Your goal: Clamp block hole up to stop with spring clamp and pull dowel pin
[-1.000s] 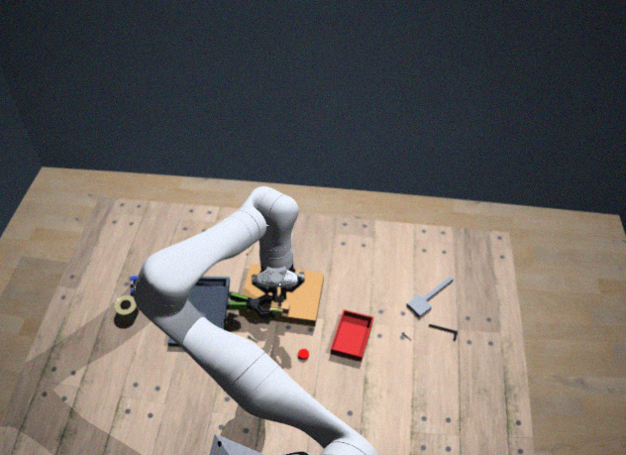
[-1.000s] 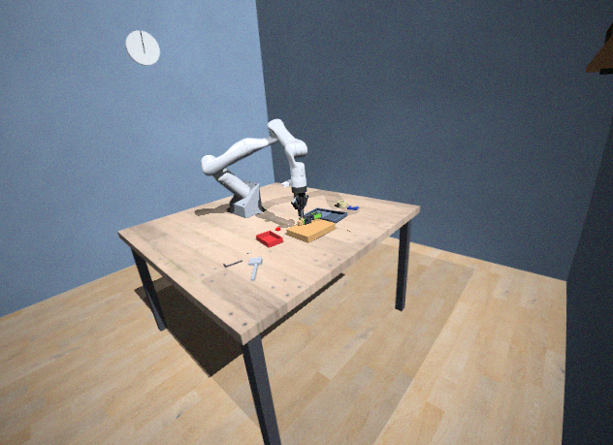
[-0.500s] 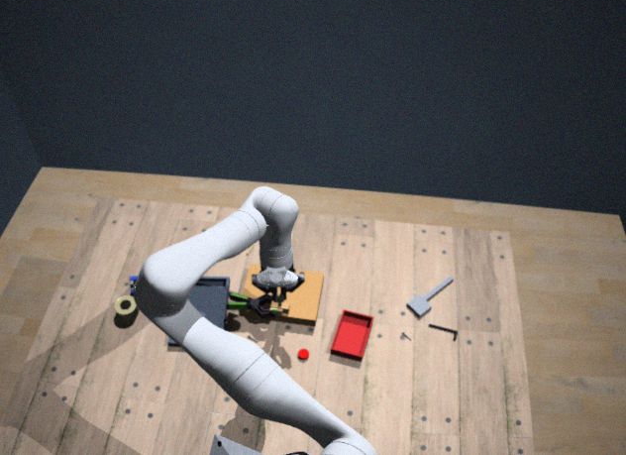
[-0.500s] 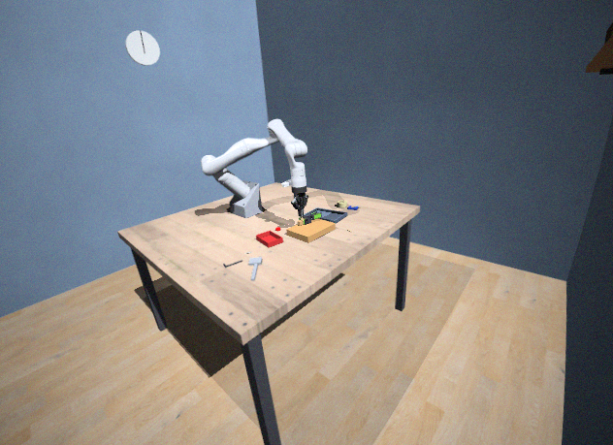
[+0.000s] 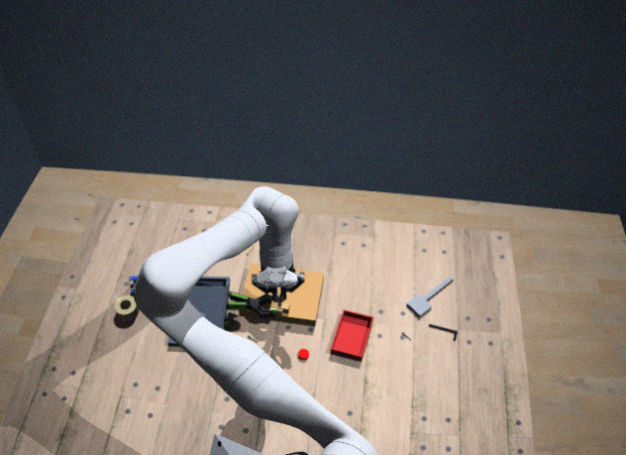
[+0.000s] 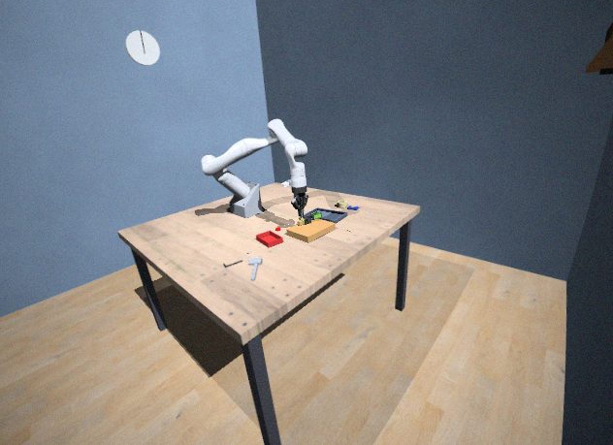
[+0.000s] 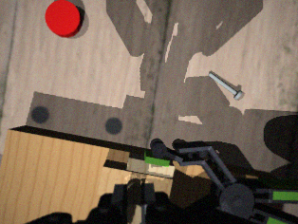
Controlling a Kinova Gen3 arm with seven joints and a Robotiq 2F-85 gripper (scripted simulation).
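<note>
Right now my hand is 20 mm above the dowel pin. Round my hand: bench board (50 mm ahead, 10 mm to the left, 70 mm below); wooden block (50 mm below); red disc (100 mm behind, 80 mm to the right, 90 mm below).
</note>
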